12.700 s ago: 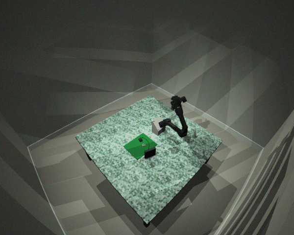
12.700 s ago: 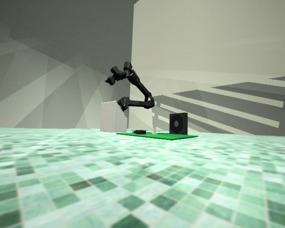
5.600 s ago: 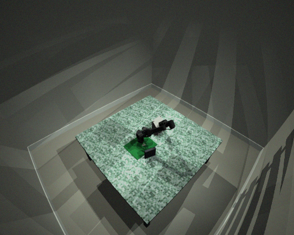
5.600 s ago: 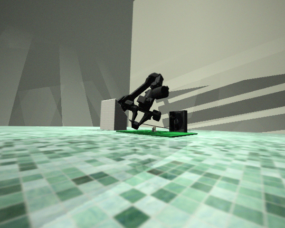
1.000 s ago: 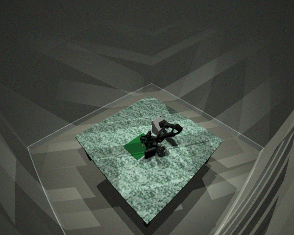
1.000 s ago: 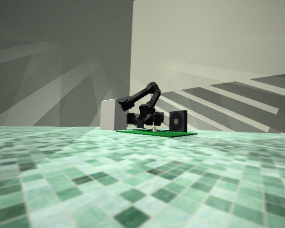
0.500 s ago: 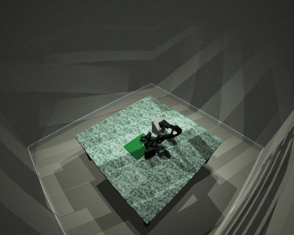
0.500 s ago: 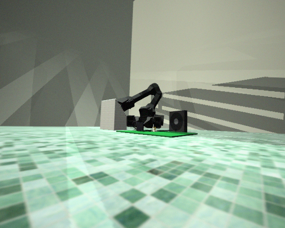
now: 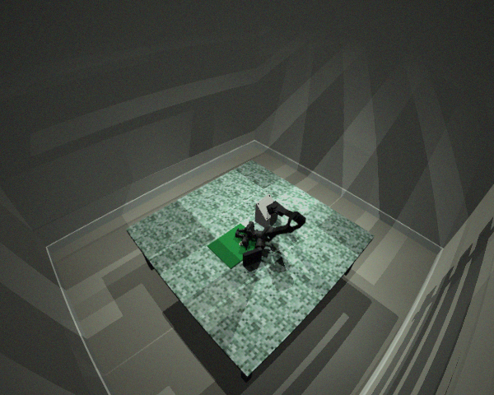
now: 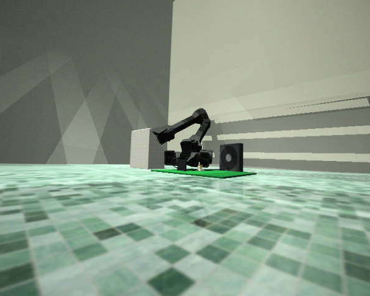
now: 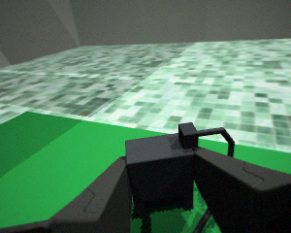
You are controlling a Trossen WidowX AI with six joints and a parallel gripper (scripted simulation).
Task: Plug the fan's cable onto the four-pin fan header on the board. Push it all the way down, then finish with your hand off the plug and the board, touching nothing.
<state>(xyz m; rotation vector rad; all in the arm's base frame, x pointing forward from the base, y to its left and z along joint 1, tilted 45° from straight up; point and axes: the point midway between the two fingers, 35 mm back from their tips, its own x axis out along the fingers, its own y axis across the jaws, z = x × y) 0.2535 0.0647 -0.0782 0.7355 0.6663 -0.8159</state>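
Now: the black plug 10 mm below my gripper tip. From my gripper tip the other things lie so: white four-pin fan header 20 mm ahead, 80 mm to the left, 30 mm below; then header key 20 mm ahead, 70 mm to the left, 20 mm below; then green board 50 mm ahead, 60 mm to the left, 50 mm below.
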